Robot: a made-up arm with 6 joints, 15 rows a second.
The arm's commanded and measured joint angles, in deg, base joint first. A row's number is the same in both.
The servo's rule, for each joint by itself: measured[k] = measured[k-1] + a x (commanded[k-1-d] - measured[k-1]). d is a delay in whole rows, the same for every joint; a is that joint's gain. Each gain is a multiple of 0.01, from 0.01 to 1. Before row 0 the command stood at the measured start. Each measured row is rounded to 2 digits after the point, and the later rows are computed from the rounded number. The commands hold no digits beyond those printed.
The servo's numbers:
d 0
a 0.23 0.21 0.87 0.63 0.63 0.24
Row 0, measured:
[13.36, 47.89, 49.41, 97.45, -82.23, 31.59]
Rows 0 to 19, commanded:
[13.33, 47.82, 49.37, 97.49, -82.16, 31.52]
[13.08, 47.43, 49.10, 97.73, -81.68, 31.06]
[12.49, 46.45, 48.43, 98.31, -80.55, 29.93]
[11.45, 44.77, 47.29, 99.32, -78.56, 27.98]
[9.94, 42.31, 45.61, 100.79, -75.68, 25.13]
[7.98, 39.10, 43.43, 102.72, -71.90, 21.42]
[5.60, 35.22, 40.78, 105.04, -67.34, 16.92]
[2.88, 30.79, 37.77, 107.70, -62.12, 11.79]
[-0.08, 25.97, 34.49, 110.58, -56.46, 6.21]
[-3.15, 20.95, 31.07, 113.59, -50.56, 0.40]
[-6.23, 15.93, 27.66, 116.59, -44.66, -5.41]
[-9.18, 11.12, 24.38, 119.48, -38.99, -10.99]
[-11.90, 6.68, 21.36, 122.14, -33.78, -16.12]
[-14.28, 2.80, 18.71, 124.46, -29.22, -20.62]
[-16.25, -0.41, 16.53, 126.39, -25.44, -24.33]
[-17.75, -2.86, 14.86, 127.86, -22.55, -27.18]
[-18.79, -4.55, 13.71, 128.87, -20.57, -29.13]
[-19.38, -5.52, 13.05, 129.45, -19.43, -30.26]
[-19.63, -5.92, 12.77, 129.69, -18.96, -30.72]
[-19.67, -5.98, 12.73, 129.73, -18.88, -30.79]
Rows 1 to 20, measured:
[13.35, 47.88, 49.38, 97.48, -82.19, 31.57]
[13.29, 47.79, 49.14, 97.64, -81.87, 31.45]
[13.11, 47.51, 48.52, 98.06, -81.04, 31.09]
[12.73, 46.93, 47.45, 98.85, -79.48, 30.34]
[12.09, 45.96, 45.85, 100.07, -77.09, 29.09]
[11.14, 44.52, 43.74, 101.74, -73.82, 27.25]
[9.87, 42.57, 41.16, 103.82, -69.74, 24.77]
[8.26, 40.10, 38.21, 106.26, -64.94, 21.65]
[6.34, 37.13, 34.97, 108.98, -59.60, 17.94]
[4.16, 33.73, 31.58, 111.88, -53.90, 13.73]
[1.77, 29.99, 28.17, 114.85, -48.08, 9.14]
[-0.75, 26.03, 24.87, 117.77, -42.35, 4.31]
[-3.31, 21.97, 21.82, 120.52, -36.95, -0.59]
[-5.83, 17.94, 19.11, 123.00, -32.08, -5.40]
[-8.23, 14.09, 16.87, 125.14, -27.90, -9.94]
[-10.42, 10.53, 15.12, 126.85, -24.53, -14.08]
[-12.35, 7.36, 13.89, 128.12, -22.04, -17.69]
[-13.97, 4.66, 13.16, 128.96, -20.40, -20.71]
[-15.27, 2.44, 12.82, 129.42, -19.49, -23.11]
[-16.28, 0.67, 12.74, 129.62, -19.11, -24.95]

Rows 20 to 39, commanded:
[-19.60, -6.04, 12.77, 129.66, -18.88, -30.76]
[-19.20, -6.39, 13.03, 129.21, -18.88, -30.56]
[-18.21, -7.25, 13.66, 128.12, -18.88, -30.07]
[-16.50, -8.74, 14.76, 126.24, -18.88, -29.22]
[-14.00, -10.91, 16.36, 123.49, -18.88, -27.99]
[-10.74, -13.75, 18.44, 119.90, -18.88, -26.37]
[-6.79, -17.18, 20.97, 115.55, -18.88, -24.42]
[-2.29, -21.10, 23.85, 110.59, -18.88, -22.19]
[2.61, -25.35, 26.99, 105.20, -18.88, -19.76]
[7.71, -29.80, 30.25, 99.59, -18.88, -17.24]
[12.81, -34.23, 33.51, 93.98, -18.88, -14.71]
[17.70, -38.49, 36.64, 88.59, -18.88, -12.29]
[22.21, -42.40, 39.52, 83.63, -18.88, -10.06]
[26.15, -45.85, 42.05, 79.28, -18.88, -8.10]
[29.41, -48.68, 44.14, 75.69, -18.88, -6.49]
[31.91, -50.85, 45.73, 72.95, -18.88, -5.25]
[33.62, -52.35, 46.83, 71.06, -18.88, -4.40]
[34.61, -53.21, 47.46, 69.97, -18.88, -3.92]
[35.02, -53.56, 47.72, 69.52, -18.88, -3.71]
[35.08, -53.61, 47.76, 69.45, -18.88, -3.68]
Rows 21 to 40, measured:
[-17.04, -0.74, 12.77, 129.65, -18.97, -26.34]
[-17.54, -1.93, 13.00, 129.37, -18.91, -27.35]
[-17.69, -3.05, 13.57, 128.58, -18.89, -28.00]
[-17.42, -4.24, 14.61, 127.11, -18.88, -28.29]
[-16.63, -5.64, 16.13, 124.83, -18.88, -28.22]
[-15.28, -7.34, 18.14, 121.72, -18.88, -27.78]
[-13.33, -9.41, 20.60, 117.83, -18.88, -26.97]
[-10.79, -11.86, 23.43, 113.27, -18.88, -25.82]
[-7.71, -14.69, 26.53, 108.19, -18.88, -24.37]
[-4.16, -17.86, 29.77, 102.77, -18.88, -22.66]
[-0.26, -21.30, 33.02, 97.23, -18.88, -20.75]
[3.87, -24.91, 36.17, 91.79, -18.88, -18.72]
[8.09, -28.58, 39.08, 86.65, -18.88, -16.64]
[12.24, -32.21, 41.66, 82.01, -18.88, -14.59]
[16.19, -35.67, 43.82, 78.03, -18.88, -12.65]
[19.81, -38.86, 45.48, 74.83, -18.88, -10.87]
[22.99, -41.69, 46.65, 72.45, -18.88, -9.32]
[25.66, -44.11, 47.35, 70.89, -18.88, -8.02]
[27.81, -46.09, 47.67, 70.03, -18.88, -6.99]
[29.48, -47.67, 47.75, 69.66, -18.88, -6.20]

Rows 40 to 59, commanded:
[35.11, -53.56, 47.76, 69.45, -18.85, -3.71]
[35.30, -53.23, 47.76, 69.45, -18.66, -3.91]
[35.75, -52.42, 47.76, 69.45, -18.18, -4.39]
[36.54, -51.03, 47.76, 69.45, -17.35, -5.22]
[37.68, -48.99, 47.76, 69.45, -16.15, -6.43]
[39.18, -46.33, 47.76, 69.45, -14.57, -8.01]
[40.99, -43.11, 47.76, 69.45, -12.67, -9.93]
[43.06, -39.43, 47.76, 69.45, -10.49, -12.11]
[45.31, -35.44, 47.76, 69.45, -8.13, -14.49]
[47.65, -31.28, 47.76, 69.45, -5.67, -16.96]
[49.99, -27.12, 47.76, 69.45, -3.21, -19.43]
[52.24, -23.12, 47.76, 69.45, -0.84, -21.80]
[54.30, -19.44, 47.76, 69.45, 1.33, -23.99]
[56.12, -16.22, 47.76, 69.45, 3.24, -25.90]
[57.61, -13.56, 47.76, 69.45, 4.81, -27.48]
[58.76, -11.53, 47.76, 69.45, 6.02, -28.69]
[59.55, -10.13, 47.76, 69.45, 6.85, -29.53]
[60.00, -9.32, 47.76, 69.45, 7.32, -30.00]
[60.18, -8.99, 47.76, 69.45, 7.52, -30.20]
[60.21, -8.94, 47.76, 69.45, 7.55, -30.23]
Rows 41 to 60, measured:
[30.77, -48.91, 47.76, 69.53, -18.86, -5.60]
[31.81, -49.82, 47.76, 69.48, -18.73, -5.19]
[32.72, -50.37, 47.76, 69.46, -18.38, -5.00]
[33.60, -50.51, 47.76, 69.45, -17.73, -5.05]
[34.54, -50.19, 47.76, 69.45, -16.73, -5.38]
[35.61, -49.38, 47.76, 69.45, -15.37, -6.01]
[36.85, -48.06, 47.76, 69.45, -13.67, -6.95]
[38.28, -46.25, 47.76, 69.45, -11.67, -8.19]
[39.90, -43.98, 47.76, 69.45, -9.44, -9.70]
[41.68, -41.31, 47.76, 69.45, -7.06, -11.44]
[43.59, -38.33, 47.76, 69.45, -4.63, -13.36]
[45.58, -35.14, 47.76, 69.45, -2.24, -15.39]
[47.59, -31.84, 47.76, 69.45, 0.01, -17.45]
[49.55, -28.56, 47.76, 69.45, 2.04, -19.48]
[51.40, -25.41, 47.76, 69.45, 3.79, -21.40]
[53.09, -22.50, 47.76, 69.45, 5.19, -23.15]
[54.58, -19.90, 47.76, 69.45, 6.24, -24.68]
[55.83, -17.68, 47.76, 69.45, 6.92, -25.96]
[56.83, -15.86, 47.76, 69.45, 7.30, -26.98]
[57.61, -14.41, 47.76, 69.45, 7.46, -27.76]

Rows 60 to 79, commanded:
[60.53, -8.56, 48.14, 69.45, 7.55, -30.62]
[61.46, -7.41, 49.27, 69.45, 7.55, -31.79]
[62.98, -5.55, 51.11, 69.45, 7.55, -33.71]
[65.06, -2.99, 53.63, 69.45, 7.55, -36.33]
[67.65, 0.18, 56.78, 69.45, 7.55, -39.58]
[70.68, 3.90, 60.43, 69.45, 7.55, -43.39]
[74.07, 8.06, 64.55, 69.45, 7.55, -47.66]
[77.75, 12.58, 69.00, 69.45, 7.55, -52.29]
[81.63, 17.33, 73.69, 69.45, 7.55, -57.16]
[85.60, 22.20, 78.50, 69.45, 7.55, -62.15]
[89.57, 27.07, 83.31, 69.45, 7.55, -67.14]
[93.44, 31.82, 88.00, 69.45, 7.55, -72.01]
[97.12, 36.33, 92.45, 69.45, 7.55, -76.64]
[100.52, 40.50, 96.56, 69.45, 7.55, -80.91]
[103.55, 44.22, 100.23, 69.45, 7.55, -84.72]
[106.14, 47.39, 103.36, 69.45, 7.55, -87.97]
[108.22, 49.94, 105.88, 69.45, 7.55, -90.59]
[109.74, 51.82, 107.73, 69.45, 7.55, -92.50]
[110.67, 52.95, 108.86, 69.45, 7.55, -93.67]
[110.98, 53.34, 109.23, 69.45, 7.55, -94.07]
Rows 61 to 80, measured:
[58.28, -13.18, 48.09, 69.45, 7.52, -28.45]
[59.01, -11.97, 49.12, 69.45, 7.54, -29.25]
[59.92, -10.62, 50.85, 69.45, 7.55, -30.32]
[61.10, -9.02, 53.27, 69.45, 7.55, -31.76]
[62.61, -7.09, 56.32, 69.45, 7.55, -33.64]
[64.47, -4.78, 59.90, 69.45, 7.55, -35.98]
[66.68, -2.08, 63.95, 69.45, 7.55, -38.78]
[69.23, 1.00, 68.34, 69.45, 7.55, -42.02]
[72.08, 4.43, 72.99, 69.45, 7.55, -45.65]
[75.19, 8.16, 77.78, 69.45, 7.55, -49.61]
[78.50, 12.13, 82.59, 69.45, 7.55, -53.82]
[81.94, 16.26, 87.30, 69.45, 7.55, -58.19]
[85.43, 20.47, 91.78, 69.45, 7.55, -62.62]
[88.90, 24.68, 95.94, 69.45, 7.55, -67.01]
[92.27, 28.78, 99.67, 69.45, 7.55, -71.26]
[95.46, 32.69, 102.88, 69.45, 7.55, -75.27]
[98.39, 36.31, 105.49, 69.45, 7.55, -78.95]
[101.00, 39.57, 107.44, 69.45, 7.55, -82.20]
[103.22, 42.38, 108.68, 69.45, 7.55, -84.95]
[105.00, 44.68, 109.16, 69.45, 7.55, -87.14]

